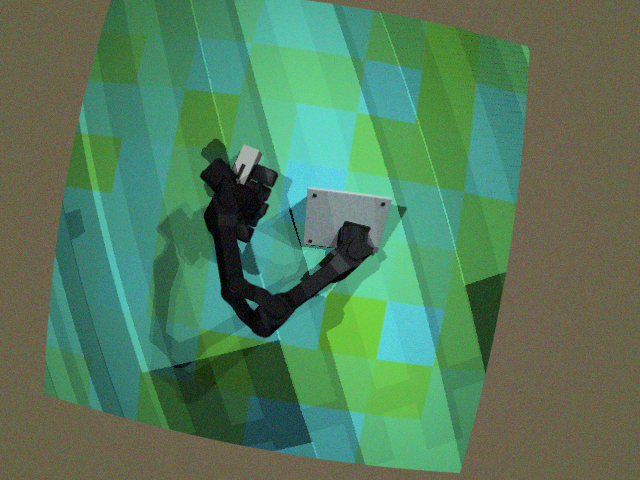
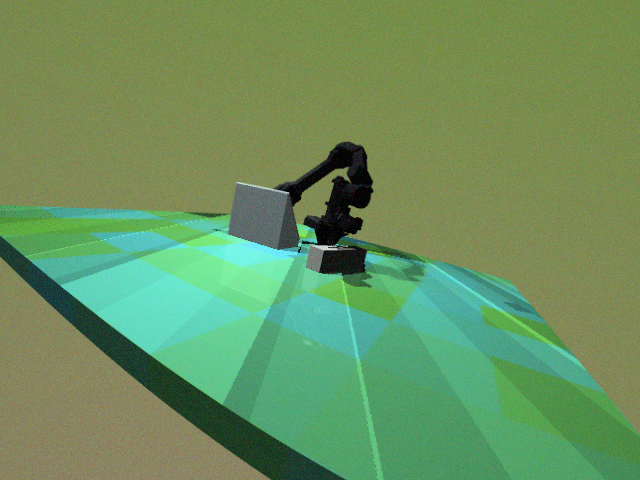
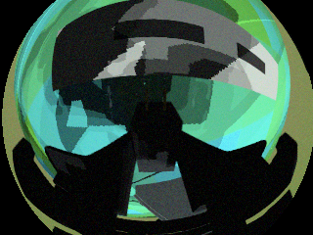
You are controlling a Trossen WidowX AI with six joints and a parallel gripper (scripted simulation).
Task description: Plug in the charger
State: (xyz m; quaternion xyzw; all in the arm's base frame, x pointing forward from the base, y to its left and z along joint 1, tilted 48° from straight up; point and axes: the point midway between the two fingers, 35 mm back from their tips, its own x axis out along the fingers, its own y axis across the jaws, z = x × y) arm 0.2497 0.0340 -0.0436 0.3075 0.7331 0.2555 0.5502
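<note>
The dark charger is 2 cm ahead of my gripper tip and 1 cm above it.
</note>
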